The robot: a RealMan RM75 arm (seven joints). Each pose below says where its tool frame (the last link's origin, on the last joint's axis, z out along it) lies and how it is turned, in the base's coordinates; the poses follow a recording.
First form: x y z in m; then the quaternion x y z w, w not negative.
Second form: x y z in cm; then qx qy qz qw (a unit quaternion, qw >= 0). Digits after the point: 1 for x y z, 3 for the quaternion.
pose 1, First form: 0.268 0.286 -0.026 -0.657 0.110 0.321 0.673
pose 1, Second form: 26.8 28.6 -2.6 -0.657 0.110 0.321 0.673
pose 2, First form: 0.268 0.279 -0.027 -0.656 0.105 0.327 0.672
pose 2, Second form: 26.8 27.9 -2.7 -0.656 0.105 0.327 0.672
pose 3, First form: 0.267 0.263 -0.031 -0.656 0.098 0.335 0.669
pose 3, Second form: 26.7 26.3 -3.1 -0.656 0.098 0.335 0.669
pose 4, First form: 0.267 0.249 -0.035 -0.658 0.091 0.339 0.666
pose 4, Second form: 26.7 24.9 -3.5 -0.658 0.091 0.339 0.666
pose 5, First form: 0.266 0.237 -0.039 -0.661 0.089 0.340 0.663
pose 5, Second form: 26.6 23.7 -3.9 -0.661 0.089 0.340 0.663
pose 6, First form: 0.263 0.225 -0.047 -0.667 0.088 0.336 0.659
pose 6, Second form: 26.3 22.5 -4.7 -0.667 0.088 0.336 0.659
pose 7, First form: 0.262 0.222 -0.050 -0.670 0.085 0.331 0.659
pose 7, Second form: 26.2 22.2 -5.0 -0.670 0.085 0.331 0.659
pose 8, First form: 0.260 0.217 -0.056 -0.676 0.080 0.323 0.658
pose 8, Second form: 26.0 21.7 -5.6 -0.676 0.080 0.323 0.658
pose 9, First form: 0.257 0.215 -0.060 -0.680 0.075 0.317 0.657
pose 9, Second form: 25.7 21.5 -6.0 -0.680 0.075 0.317 0.657
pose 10, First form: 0.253 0.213 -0.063 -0.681 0.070 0.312 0.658
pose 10, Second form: 25.3 21.3 -6.3 -0.681 0.070 0.312 0.658
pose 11, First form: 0.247 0.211 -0.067 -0.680 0.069 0.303 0.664
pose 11, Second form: 24.7 21.1 -6.7 -0.680 0.069 0.303 0.664
